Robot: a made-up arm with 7 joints.
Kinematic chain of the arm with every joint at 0, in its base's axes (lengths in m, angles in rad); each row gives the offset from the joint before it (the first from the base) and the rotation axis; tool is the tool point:
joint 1: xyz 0 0 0.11 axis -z
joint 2: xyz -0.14 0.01 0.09 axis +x
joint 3: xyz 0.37 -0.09 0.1 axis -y
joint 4: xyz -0.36 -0.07 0 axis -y
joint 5: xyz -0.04 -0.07 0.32 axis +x
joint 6: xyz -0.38 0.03 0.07 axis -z
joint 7: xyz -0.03 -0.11 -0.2 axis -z
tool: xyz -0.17 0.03 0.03
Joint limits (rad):
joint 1: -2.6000..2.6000
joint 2: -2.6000..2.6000
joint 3: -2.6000..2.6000
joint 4: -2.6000..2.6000
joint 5: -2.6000..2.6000
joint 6: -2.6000..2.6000
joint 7: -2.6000..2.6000
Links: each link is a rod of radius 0.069 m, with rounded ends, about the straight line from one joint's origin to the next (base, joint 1, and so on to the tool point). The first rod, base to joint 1, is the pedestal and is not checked.
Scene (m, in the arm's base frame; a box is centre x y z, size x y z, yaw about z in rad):
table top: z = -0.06
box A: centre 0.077 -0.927 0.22 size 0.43 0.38 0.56 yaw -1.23
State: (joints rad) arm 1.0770 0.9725 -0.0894 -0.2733 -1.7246 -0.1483 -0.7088
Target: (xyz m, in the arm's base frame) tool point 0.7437 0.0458 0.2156
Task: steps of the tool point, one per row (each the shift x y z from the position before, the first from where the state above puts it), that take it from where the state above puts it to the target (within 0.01 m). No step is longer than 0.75 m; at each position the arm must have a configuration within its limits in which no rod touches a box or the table.
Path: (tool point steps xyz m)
1: 0.3549 -0.5038 0.3892
2: 0.6223 -0.0580 0.1678
3: 0.4489 0.2985 -0.0887
4: 0.1495 -0.0391 -0.1975
5: 0.1204 0.1091 -0.2401
6: 0.0113 0.2209 -0.2321

